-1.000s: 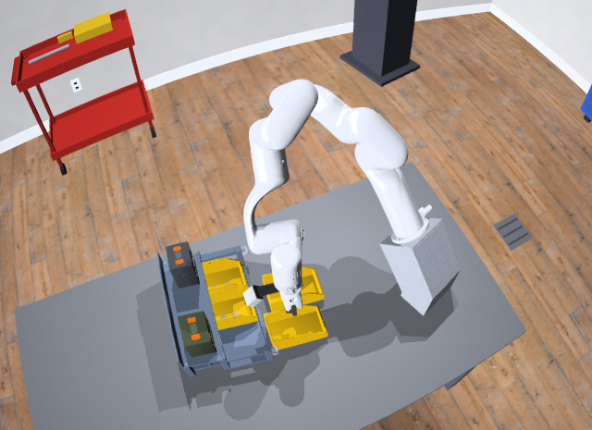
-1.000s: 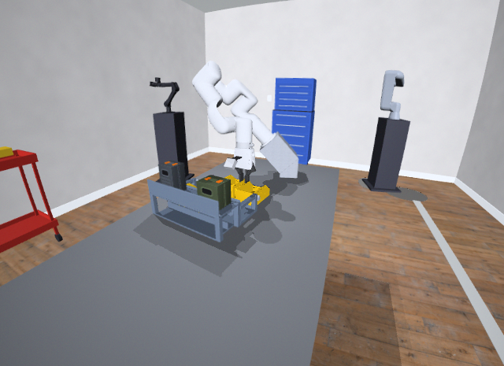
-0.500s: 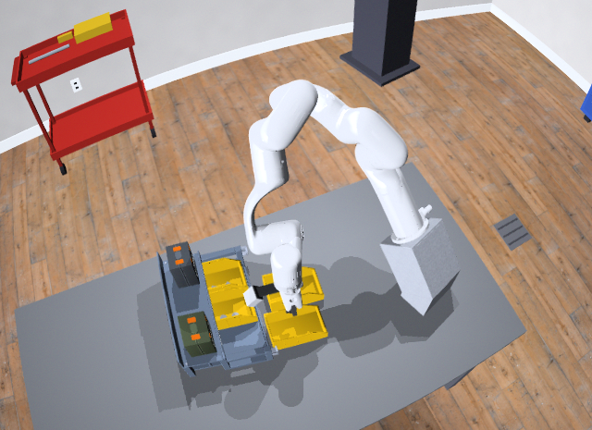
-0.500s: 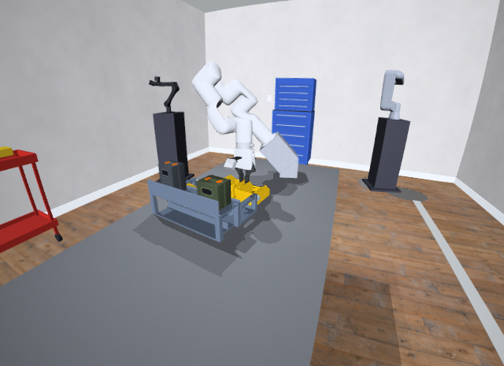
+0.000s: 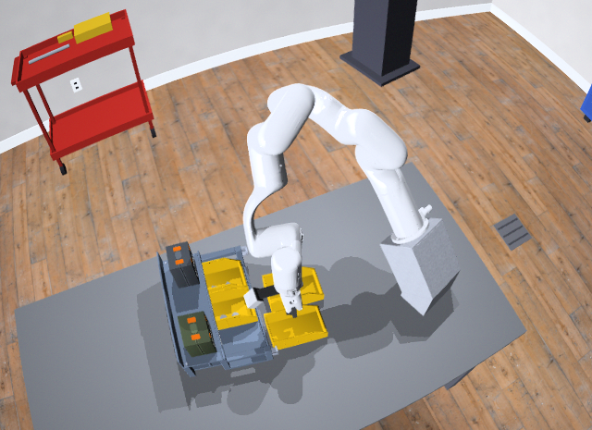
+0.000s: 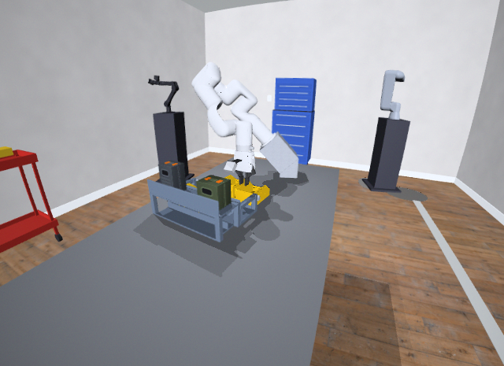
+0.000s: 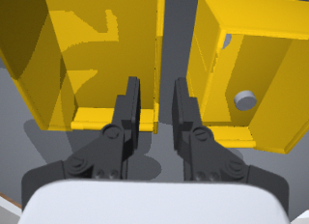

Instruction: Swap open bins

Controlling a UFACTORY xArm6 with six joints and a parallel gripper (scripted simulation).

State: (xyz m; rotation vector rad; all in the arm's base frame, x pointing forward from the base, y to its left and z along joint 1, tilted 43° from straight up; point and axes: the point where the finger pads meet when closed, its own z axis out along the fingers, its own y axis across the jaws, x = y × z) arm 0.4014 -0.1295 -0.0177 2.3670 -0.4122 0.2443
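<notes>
The shelf lip is 9 cm to the right of my hand, 8 cm below it and 6 cm ahead of it. From my hand the other things lie so: olive box (28 cm ahead, 6 cm to the right, 6 cm above); then dark grey box (27 cm to the right, 20 cm ahead, 7 cm above).
</notes>
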